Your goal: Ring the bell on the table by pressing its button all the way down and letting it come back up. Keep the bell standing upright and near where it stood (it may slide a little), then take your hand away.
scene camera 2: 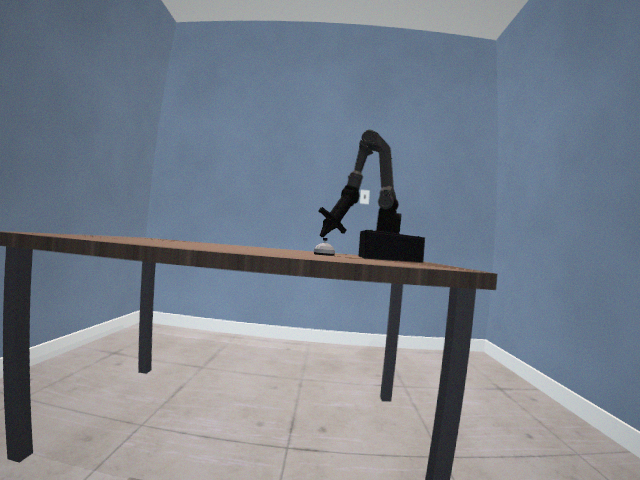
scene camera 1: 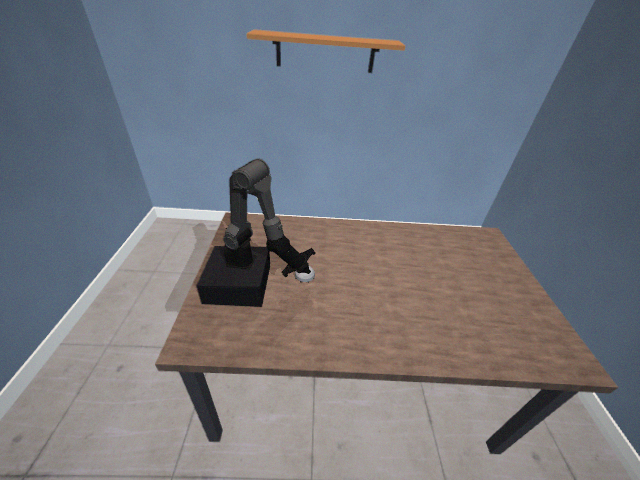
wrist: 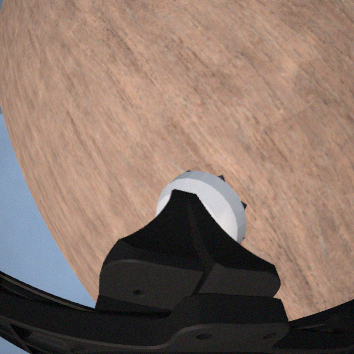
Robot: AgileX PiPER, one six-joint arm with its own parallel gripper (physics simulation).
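Note:
The bell (scene camera 1: 305, 277) (scene camera 2: 324, 249) (wrist: 222, 209) has a white-grey dome and stands upright on the table (scene camera 1: 413, 310) (scene camera 2: 232, 257) (wrist: 150, 90), in front of the arm's base. Its small dark button (scene camera 2: 325, 239) stands up from the dome in scene camera 2. My gripper (scene camera 1: 308, 271) (scene camera 2: 323, 235) (wrist: 179, 206) is shut and empty, tilted downward, with its fingertips right over the button. In scene camera 2 the tips are very close to the button's top; whether they touch it I cannot tell. In the wrist view the fingers hide the button and part of the dome.
The arm's black base block (scene camera 1: 232, 286) (scene camera 2: 391, 245) stands on the table beside the bell. An orange shelf (scene camera 1: 325, 39) hangs high on the back wall, far above the table. A white wall plate (scene camera 2: 364, 196) is behind the arm.

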